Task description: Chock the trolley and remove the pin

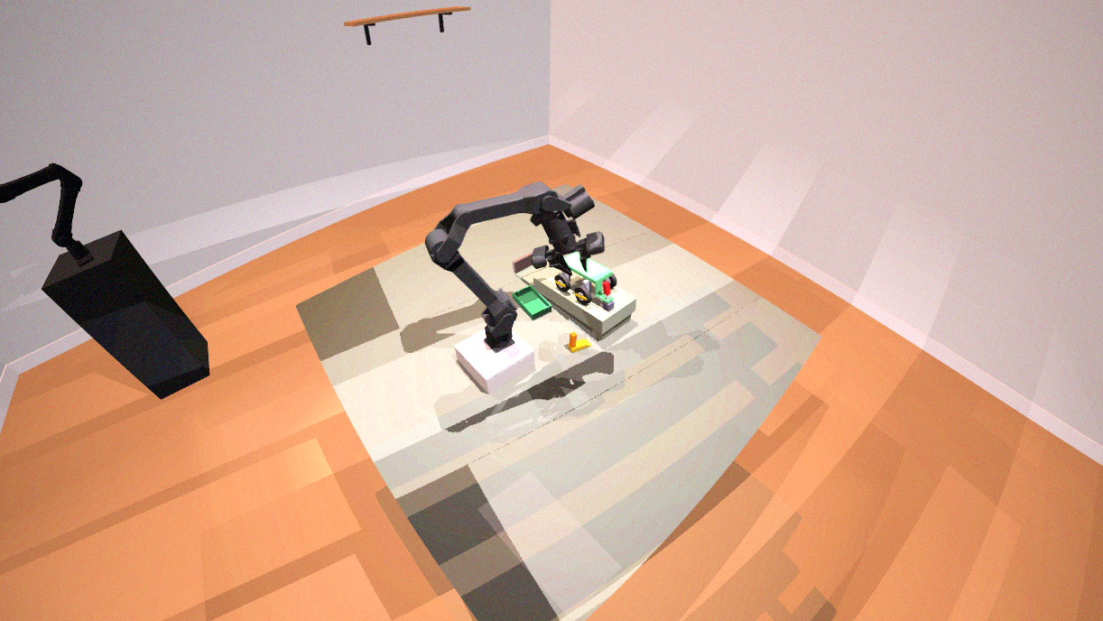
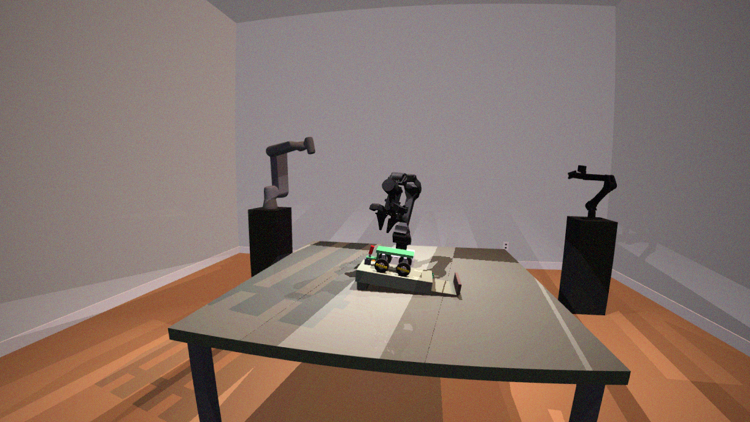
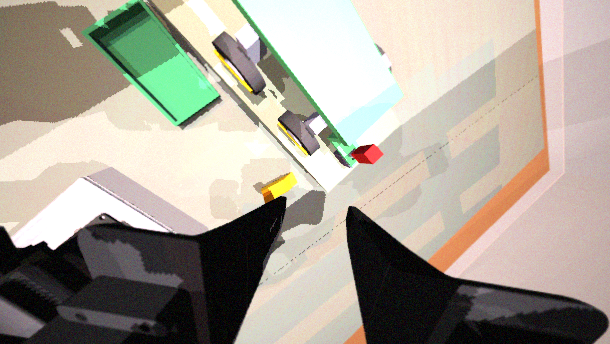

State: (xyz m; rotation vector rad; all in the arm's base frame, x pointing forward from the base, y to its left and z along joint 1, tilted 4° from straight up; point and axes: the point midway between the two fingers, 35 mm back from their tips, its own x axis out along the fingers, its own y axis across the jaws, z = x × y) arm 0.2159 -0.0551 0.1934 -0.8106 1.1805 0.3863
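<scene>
Right now my gripper tip is 4 cm past the yellow chock, 6 cm to the left of it and 20 cm above it. Also, from my gripper tip: red-headed stop pin (8 cm ahead, 4 cm to the right, 9 cm below); then trolley (9 cm ahead, 6 cm to the left, 10 cm below); then beige ramp (9 cm ahead, 7 cm to the left, 17 cm below).
</scene>
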